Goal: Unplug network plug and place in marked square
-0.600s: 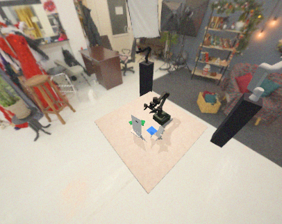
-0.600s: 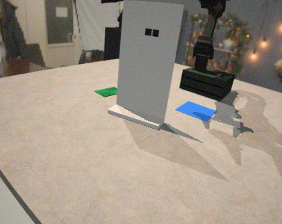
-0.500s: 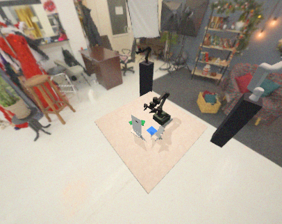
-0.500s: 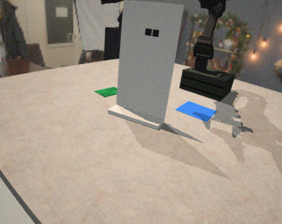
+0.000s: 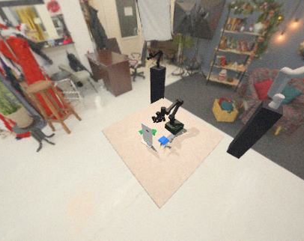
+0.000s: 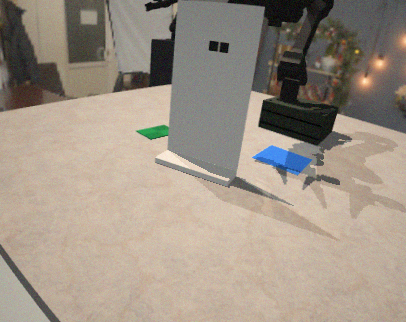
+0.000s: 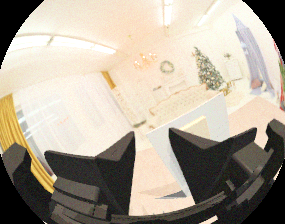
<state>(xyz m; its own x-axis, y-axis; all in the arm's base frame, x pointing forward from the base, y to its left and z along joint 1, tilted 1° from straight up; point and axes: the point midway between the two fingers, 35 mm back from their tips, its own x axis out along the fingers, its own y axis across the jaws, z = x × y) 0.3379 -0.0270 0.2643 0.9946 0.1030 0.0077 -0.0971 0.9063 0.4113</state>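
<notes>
Right now my gripper tip is 60 mm short of the blue plug, 60 mm to the left of it and 110 mm above it. From my gripper tip the other things lie so: blue square 90 mm behind, 90 mm to the left, 360 mm below; grey upright panel 80 mm ahead, 50 mm to the right, 210 mm below.
</notes>
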